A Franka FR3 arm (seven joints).
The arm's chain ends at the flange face. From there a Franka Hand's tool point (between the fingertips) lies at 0.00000 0.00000 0.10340 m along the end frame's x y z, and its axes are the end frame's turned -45 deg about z.
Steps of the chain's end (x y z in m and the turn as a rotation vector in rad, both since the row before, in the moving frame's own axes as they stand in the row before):
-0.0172 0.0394 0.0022 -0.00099 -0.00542 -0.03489
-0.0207 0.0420 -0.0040 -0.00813 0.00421 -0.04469
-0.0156 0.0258 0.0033 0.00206 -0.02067 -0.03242
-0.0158 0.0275 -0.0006 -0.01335 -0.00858 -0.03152
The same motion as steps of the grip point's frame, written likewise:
-0.0405 0.0154 0.0022 0.00313 -0.00453 -0.03489
-0.0446 0.0160 -0.0040 -0.00873 -0.00277 -0.04469
-0.0307 0.0056 0.0033 0.01607 -0.01316 -0.03242
-0.0322 0.0086 -0.0006 -0.00337 -0.01551 -0.03152

